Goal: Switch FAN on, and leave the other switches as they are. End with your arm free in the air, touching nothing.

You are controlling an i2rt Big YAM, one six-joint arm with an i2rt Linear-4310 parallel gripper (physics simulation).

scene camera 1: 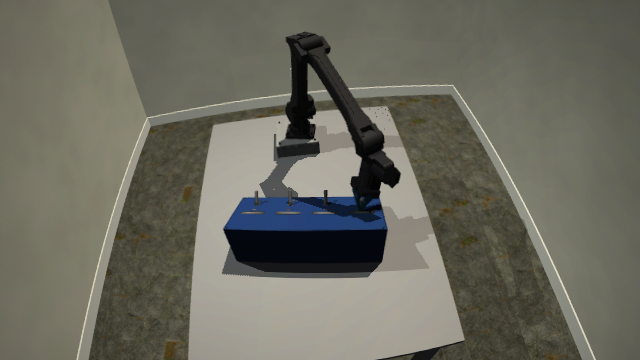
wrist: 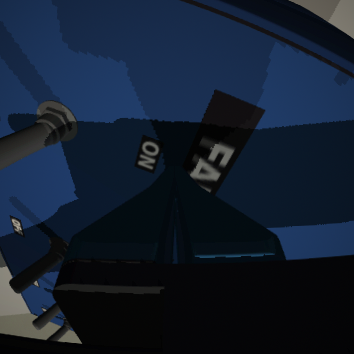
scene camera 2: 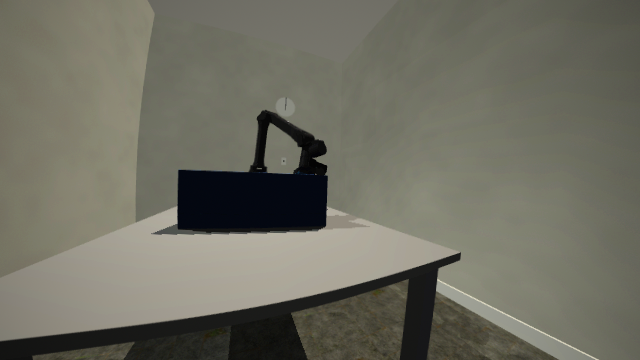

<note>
In view: the gripper [wrist: 174, 176] and a blue switch box [scene camera 1: 308, 230].
The blue switch box shows as well in the wrist view [wrist: 248, 105] and in scene camera 2 [scene camera 2: 206, 199].
</note>
